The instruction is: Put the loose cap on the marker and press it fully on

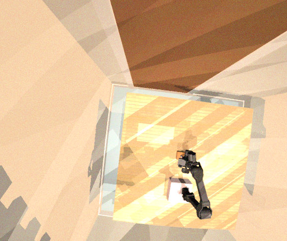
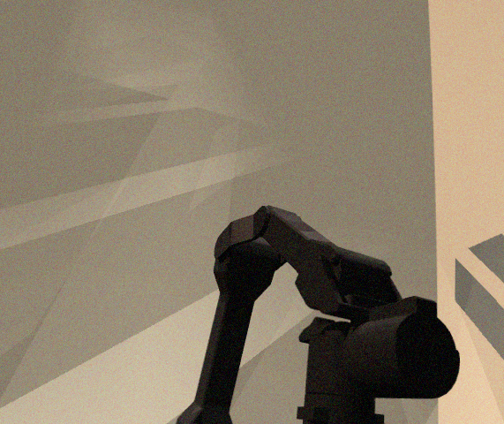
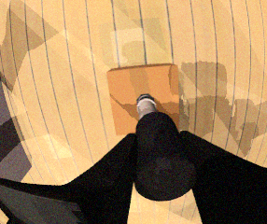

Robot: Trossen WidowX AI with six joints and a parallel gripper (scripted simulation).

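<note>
Right now the marker is 40 mm below my gripper tip. The rest, counted from my gripper tip: dark marker cap: 10 mm above.
</note>
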